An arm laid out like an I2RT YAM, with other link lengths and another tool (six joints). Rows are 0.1 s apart.
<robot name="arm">
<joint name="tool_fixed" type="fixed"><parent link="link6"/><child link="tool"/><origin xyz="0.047 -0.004 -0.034" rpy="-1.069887 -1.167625 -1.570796"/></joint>
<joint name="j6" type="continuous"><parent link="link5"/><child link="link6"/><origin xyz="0.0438 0 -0.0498"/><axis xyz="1 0 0"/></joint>
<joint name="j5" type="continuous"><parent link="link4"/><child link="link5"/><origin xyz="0.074 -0.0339 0.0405"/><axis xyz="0 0 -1"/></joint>
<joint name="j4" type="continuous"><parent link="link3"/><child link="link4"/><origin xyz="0.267 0.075 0.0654"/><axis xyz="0 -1 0"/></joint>
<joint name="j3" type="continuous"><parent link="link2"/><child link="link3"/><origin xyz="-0.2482 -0.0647 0"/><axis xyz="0 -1 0"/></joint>
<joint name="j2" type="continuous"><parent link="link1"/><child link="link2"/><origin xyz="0.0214 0.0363 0.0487"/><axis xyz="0 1 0"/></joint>
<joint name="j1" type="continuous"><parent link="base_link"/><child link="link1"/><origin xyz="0 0 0.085"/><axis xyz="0 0 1"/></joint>
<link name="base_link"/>
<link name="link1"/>
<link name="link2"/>
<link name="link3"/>
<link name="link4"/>
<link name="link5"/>
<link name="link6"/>
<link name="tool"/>
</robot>
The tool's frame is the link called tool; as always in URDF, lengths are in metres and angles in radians. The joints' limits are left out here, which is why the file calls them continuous.
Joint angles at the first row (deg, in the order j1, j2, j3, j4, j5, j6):
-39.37 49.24 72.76 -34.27 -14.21 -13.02
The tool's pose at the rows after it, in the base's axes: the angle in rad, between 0 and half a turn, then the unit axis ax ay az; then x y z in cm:
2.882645 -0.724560 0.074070 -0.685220 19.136 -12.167 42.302
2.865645 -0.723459 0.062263 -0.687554 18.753 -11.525 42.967
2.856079 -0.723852 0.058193 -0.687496 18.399 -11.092 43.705
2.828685 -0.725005 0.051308 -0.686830 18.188 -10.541 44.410
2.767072 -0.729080 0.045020 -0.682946 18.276 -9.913 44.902
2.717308 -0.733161 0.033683 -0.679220 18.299 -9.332 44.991
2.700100 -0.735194 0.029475 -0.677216 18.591 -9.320 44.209
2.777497 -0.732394 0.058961 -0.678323 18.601 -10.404 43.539
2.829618 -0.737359 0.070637 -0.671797 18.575 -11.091 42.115
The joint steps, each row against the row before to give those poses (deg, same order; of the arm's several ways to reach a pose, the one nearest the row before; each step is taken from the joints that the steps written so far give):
0.08 -0.46 1.39 -1.59 -1.87 0.46
0.05 -0.50 1.30 -1.31 -1.55 -0.11
0.00 0.23 2.11 -1.88 -0.72 -0.03
0.06 0.52 2.31 -2.04 -1.65 0.22
0.01 1.29 2.60 -2.55 -3.22 0.83
-0.02 0.34 0.92 -1.45 -3.07 0.13
0.16 -0.62 -2.18 1.18 -0.91 -0.03
0.01 -0.42 -2.03 1.84 5.55 0.09
0.04 -1.34 -3.80 1.85 3.20 -1.29

